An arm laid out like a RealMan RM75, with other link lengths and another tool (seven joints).
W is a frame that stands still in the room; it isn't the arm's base.
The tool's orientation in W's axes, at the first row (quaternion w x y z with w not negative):
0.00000 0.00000 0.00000 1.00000
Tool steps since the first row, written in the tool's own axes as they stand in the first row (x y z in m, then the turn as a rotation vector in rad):
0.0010 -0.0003 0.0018 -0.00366 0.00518 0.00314
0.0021 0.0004 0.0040 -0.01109 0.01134 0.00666
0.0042 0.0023 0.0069 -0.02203 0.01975 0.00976
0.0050 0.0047 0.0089 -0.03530 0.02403 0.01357
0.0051 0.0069 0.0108 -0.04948 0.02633 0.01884
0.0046 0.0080 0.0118 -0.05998 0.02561 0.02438
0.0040 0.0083 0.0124 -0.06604 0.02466 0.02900
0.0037 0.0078 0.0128 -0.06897 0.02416 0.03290
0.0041 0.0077 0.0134 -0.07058 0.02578 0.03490
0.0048 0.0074 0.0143 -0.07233 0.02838 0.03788
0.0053 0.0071 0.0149 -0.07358 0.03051 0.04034
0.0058 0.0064 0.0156 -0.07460 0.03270 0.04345
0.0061 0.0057 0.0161 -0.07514 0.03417 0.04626
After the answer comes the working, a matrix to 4 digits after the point.
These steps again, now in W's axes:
-0.0010 0.0003 0.0018 0.00366 -0.00518 0.00314
-0.0021 -0.0004 0.0040 0.01109 -0.01134 0.00666
-0.0042 -0.0023 0.0069 0.02203 -0.01975 0.00976
-0.0050 -0.0047 0.0089 0.03530 -0.02403 0.01357
-0.0051 -0.0069 0.0108 0.04948 -0.02633 0.01884
-0.0046 -0.0080 0.0118 0.05998 -0.02561 0.02438
-0.0040 -0.0083 0.0124 0.06604 -0.02466 0.02900
-0.0037 -0.0078 0.0128 0.06897 -0.02416 0.03290
-0.0041 -0.0077 0.0134 0.07058 -0.02578 0.03490
-0.0048 -0.0074 0.0143 0.07233 -0.02838 0.03788
-0.0053 -0.0071 0.0149 0.07358 -0.03051 0.04034
-0.0058 -0.0064 0.0156 0.07460 -0.03270 0.04345
-0.0061 -0.0057 0.0161 0.07514 -0.03417 0.04626

The tool's axes in the first row as the columns of a matrix, in W's axes (rounded; the answer above uses it unrounded):
-1.0000 0.0000 0.0000
0.0000 -1.0000 0.0000
0.0000 0.0000 1.0000

